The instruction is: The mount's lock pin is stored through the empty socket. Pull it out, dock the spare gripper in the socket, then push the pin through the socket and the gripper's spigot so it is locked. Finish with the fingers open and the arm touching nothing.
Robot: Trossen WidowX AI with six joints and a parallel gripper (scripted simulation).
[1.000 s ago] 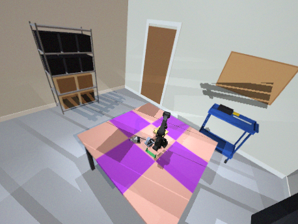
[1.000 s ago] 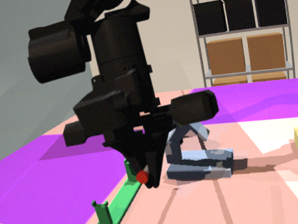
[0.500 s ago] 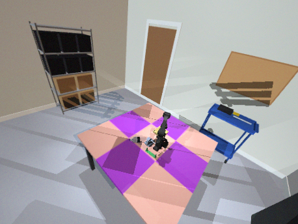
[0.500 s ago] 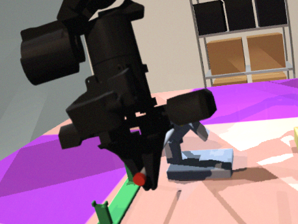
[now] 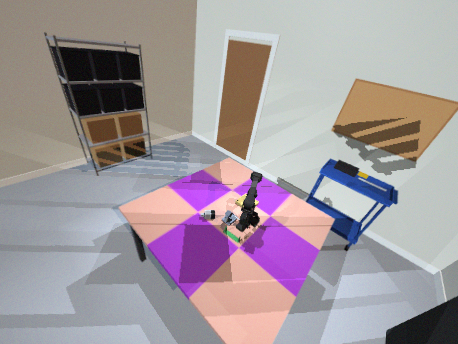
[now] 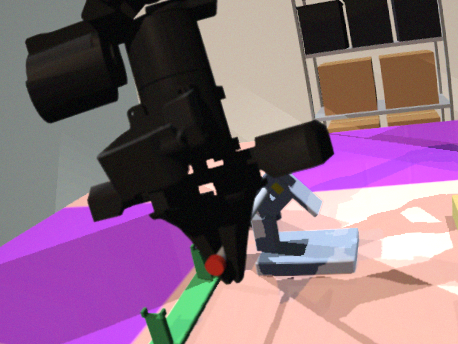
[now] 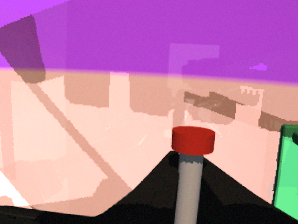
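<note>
Now: gripper tip 9 cm short of the green cradle, 6 cm to the left of it and 5 cm above it. Round my gripper tip: spare gripper 30 cm to the right, 11 cm ahead, 5 cm below; then mount 17 cm to the right, 2 cm below, 1 cm ahead.
</note>
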